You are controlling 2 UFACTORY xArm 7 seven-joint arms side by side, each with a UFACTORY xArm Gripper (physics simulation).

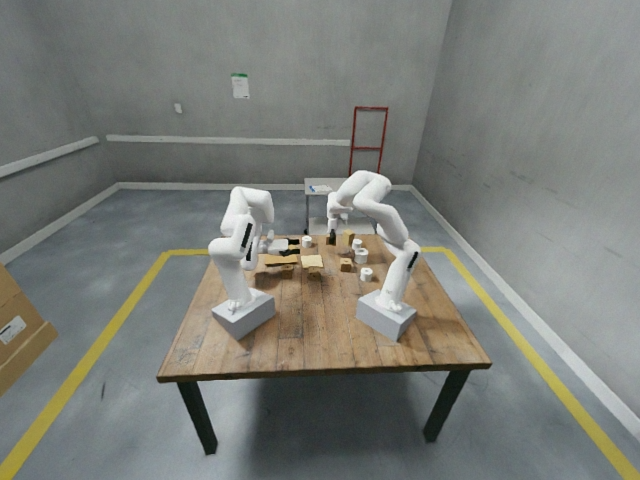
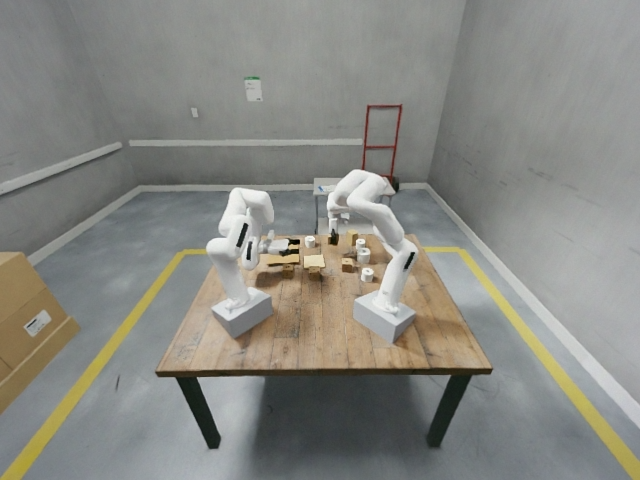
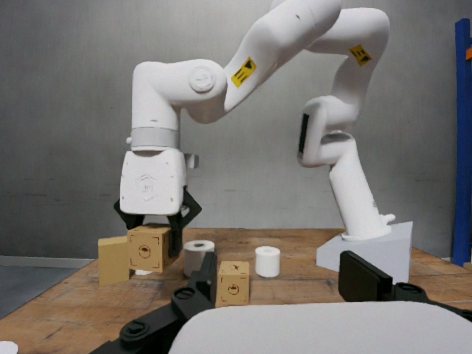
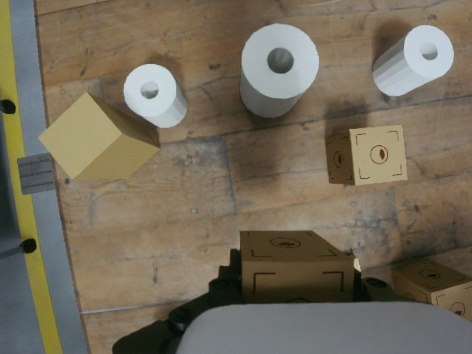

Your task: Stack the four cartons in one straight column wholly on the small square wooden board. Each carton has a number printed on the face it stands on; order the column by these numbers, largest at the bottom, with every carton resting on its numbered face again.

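Where they show: left gripper, fingertip midpoint: (image 1: 299, 246) (image 2: 299, 246) (image 3: 278, 272); right gripper, fingertip midpoint: (image 1: 331, 241) (image 2: 333, 241) (image 3: 156, 253) (image 4: 279, 268); left arm's base, origin of the base link: (image 1: 242, 303) (image 2: 240, 301); right arm's base, origin of the base link: (image 1: 388, 304) (image 2: 385, 305) (image 3: 366, 235).
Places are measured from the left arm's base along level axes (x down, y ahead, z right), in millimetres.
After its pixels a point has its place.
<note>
My right gripper (image 1: 331, 238) @(z 363, x -34, y 540 mm) (image 2: 333, 237) @(z 363, x -34, y 540 mm) (image 3: 156, 253) @(z 363, x -34, y 540 mm) (image 4: 279, 268) @(z 363, x -34, y 540 mm) points down, shut on a brown carton (image 3: 142, 252) @(z 330, x -48, y 543 mm) (image 4: 295, 265) @(z 386, x -78, y 542 mm) and holding it above the table, behind and right of the small square board (image 1: 311, 260) @(z 251, x 68, y 463 mm) (image 2: 313, 260) @(z 251, x 68, y 463 mm). My left gripper (image 1: 297, 246) @(z 200, x -99, y 351 mm) (image 2: 297, 246) @(z 200, x -99, y 351 mm) (image 3: 278, 272) @(z 200, x -99, y 351 mm) is open and empty, lying level and pointing right, above the left side. A second carton (image 1: 345, 265) @(z 455, x 31, y 395 mm) (image 2: 346, 265) @(z 455, x 30, y 395 mm) (image 3: 233, 283) @(z 427, x 39, y 421 mm) (image 4: 378, 155) @(z 455, x 22, y 425 mm) stands right of the board. A third (image 1: 313, 276) @(z 286, x 50, y 294 mm) (image 2: 314, 273) @(z 291, x 30, y 295 mm) stands before the board; a fourth (image 1: 286, 271) @(z 138, x 30, y 290 mm) (image 2: 287, 271) @(z 140, x 33, y 291 mm) stands further left. The bottom numbers are hidden.
A larger brown board (image 1: 280, 259) @(z 67, x 63, y 437 mm) (image 2: 283, 259) @(z 72, x 62, y 435 mm) lies left of the small board. A plain tan block (image 1: 348, 237) @(z 463, x 14, y 676 mm) (image 3: 112, 260) @(z 443, x 27, y 696 mm) (image 4: 90, 140) @(z 460, x -10, y 700 mm) stands at the back right. Several white rolls (image 1: 306, 241) @(z 197, x 33, y 614 mm) (image 1: 360, 255) @(z 540, x 21, y 493 mm) (image 1: 366, 274) @(z 572, x 32, y 332 mm) (image 4: 155, 95) @(z 529, x 64, y 673 mm) stand at the back and right.
</note>
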